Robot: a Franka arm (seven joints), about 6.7 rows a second.
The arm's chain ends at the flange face. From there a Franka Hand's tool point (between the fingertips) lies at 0.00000 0.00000 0.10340 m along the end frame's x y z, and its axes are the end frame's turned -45 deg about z.
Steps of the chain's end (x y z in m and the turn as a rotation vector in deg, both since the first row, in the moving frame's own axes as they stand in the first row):
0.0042 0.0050 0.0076 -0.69 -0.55 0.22
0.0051 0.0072 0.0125 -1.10 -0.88 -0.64
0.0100 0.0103 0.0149 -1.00 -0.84 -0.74
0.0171 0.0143 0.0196 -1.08 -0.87 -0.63
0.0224 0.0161 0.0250 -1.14 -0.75 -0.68
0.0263 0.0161 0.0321 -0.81 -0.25 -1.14
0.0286 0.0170 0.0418 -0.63 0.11 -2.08
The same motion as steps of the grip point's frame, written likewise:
-0.0021 0.0067 0.0076 -0.10 -0.88 0.22
-0.0040 0.0090 0.0125 -0.16 -1.40 -0.64
-0.0026 0.0146 0.0149 -0.11 -1.30 -0.74
-0.0005 0.0225 0.0196 -0.15 -1.38 -0.63
0.0020 0.0277 0.0250 -0.28 -1.34 -0.68
0.0059 0.0307 0.0321 -0.40 -0.75 -1.14
0.0076 0.0332 0.0418 -0.52 -0.37 -2.08

